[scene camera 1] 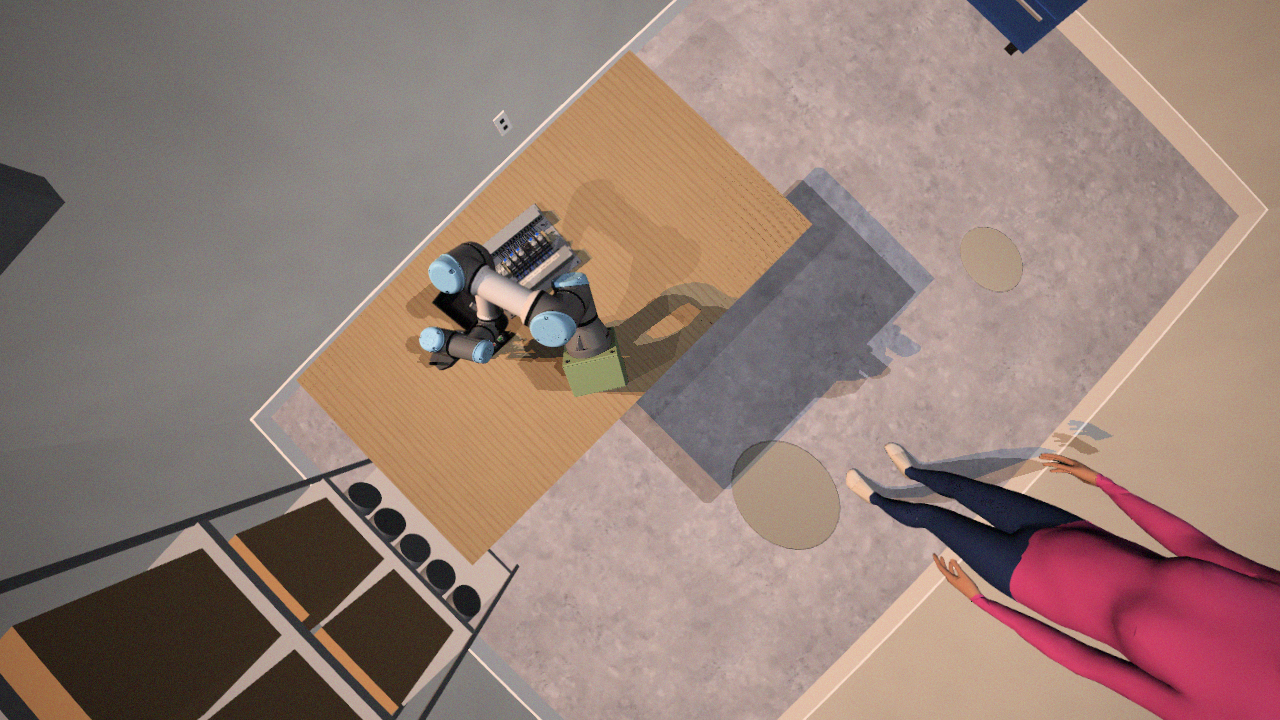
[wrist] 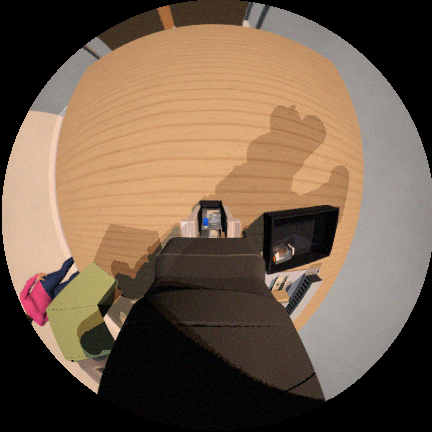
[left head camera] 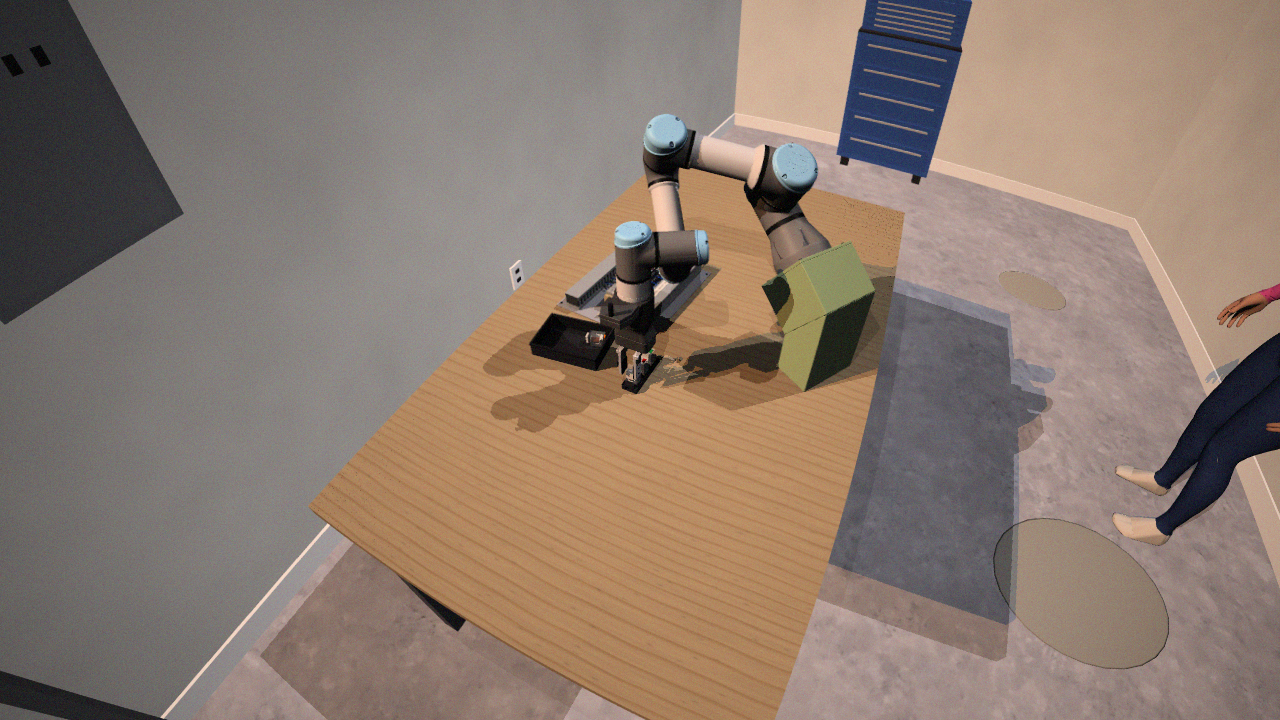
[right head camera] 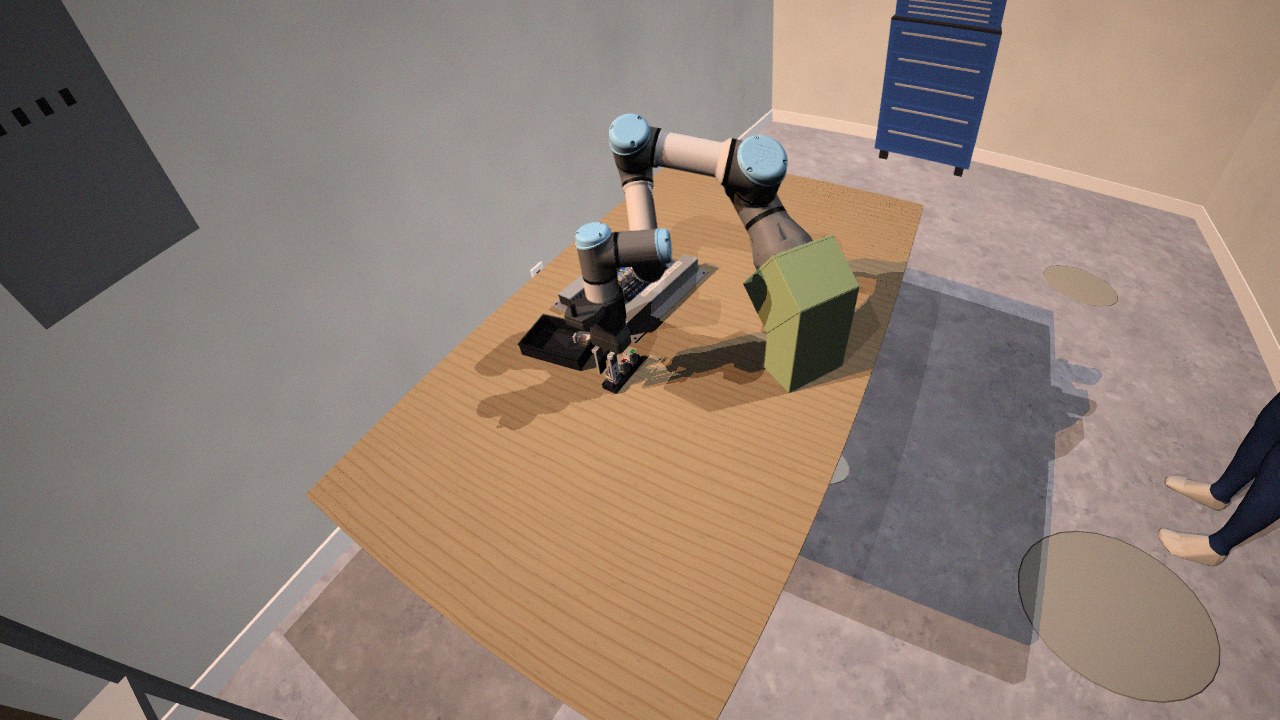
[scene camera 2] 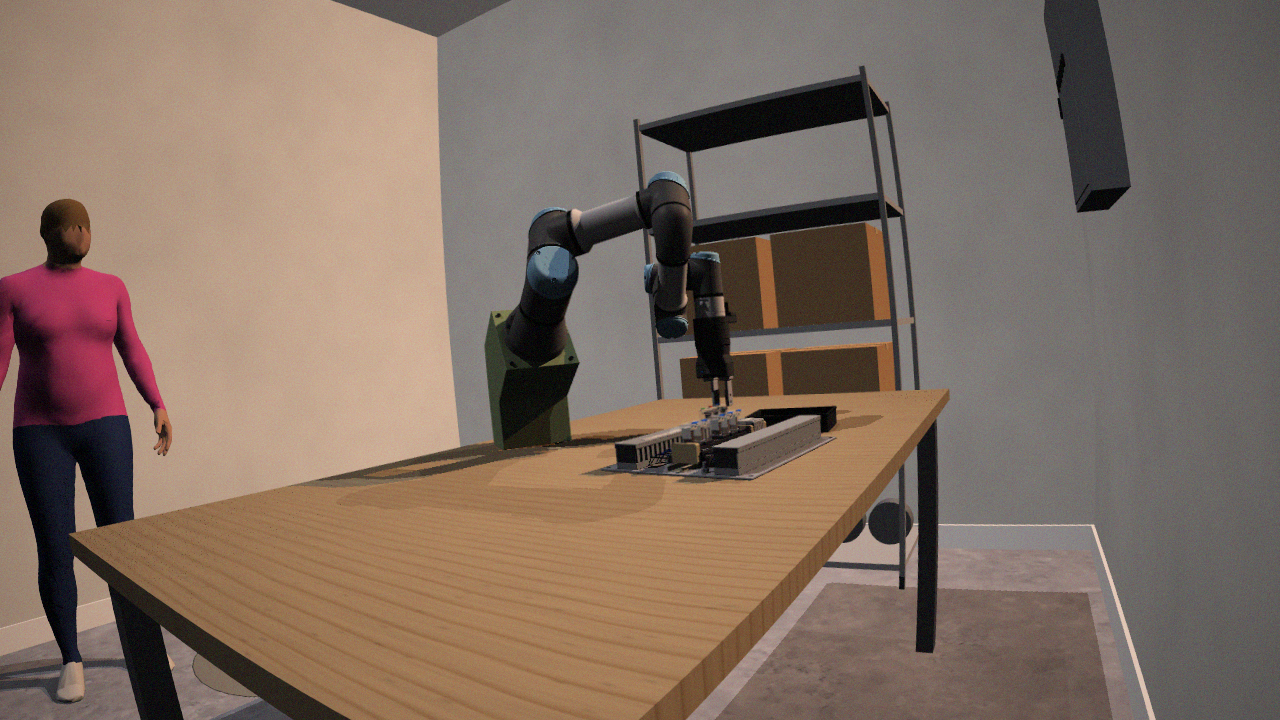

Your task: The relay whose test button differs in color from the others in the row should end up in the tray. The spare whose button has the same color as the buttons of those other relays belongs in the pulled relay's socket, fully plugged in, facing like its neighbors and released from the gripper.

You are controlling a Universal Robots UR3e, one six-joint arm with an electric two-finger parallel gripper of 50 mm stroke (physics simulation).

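Places are measured from the arm's base along level axes (x down, y back, z left), in centimetres.
Pixels of known places: gripper, fingertip midpoint: (wrist: pixel 211 213) (left head camera: pixel 630 373) (right head camera: pixel 608 373) (scene camera 2: pixel 723 405); arm's base at its link origin: (scene camera 1: pixel 589 344) (left head camera: pixel 805 263) (right head camera: pixel 786 259) (scene camera 2: pixel 534 336).
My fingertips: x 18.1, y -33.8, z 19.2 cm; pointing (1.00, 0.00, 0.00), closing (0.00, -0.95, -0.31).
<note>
Ahead of a thing's pixels: the offset from my fingertips to its top centre. "spot": to the spot under its first point.
My gripper (wrist: pixel 211 213) (left head camera: pixel 631 367) (right head camera: pixel 606 365) points down, shut on the spare relay with the blue button @(dx -0.6, dy +0.4, dz -0.9 cm) (wrist: pixel 213 218), a clear-cased relay in the end place of the black holder @(spot: dx +2.2, dy -0.2, dz +0.9 cm) (wrist: pixel 210 203) (left head camera: pixel 631 386) (right head camera: pixel 613 387). The relay appears still seated there. Behind it in the holder, spares with a red button @(dx -0.5, dy +1.5, dz -3.9 cm) (right head camera: pixel 623 360) and a green button @(dx -0.5, dy +3.3, dz -6.6 cm) (right head camera: pixel 633 351) show in the right head view. A relay with an orange spot @(dx +1.3, dy -10.2, dz -12.0 cm) (wrist: pixel 283 254) (left head camera: pixel 595 337) (right head camera: pixel 581 338) lies in the black tray @(dx +0.8, dy -15.2, dz -10.4 cm) (wrist: pixel 268 240) (left head camera: pixel 563 359) (right head camera: pixel 547 359). The relay row (scene camera 2: pixel 716 425) (scene camera 1: pixel 528 250) shows blue buttons; its open socket cannot be made out.
Long grey wire ducts (scene camera 2: pixel 769 445) (scene camera 1: pixel 547 269) flank the relay row. The tray stands between the panel and the spare holder's wall side. The green robot pedestal (left head camera: pixel 827 313) (right head camera: pixel 810 313) (scene camera 1: pixel 595 373) (scene camera 2: pixel 528 402) stands at the table's other side.
</note>
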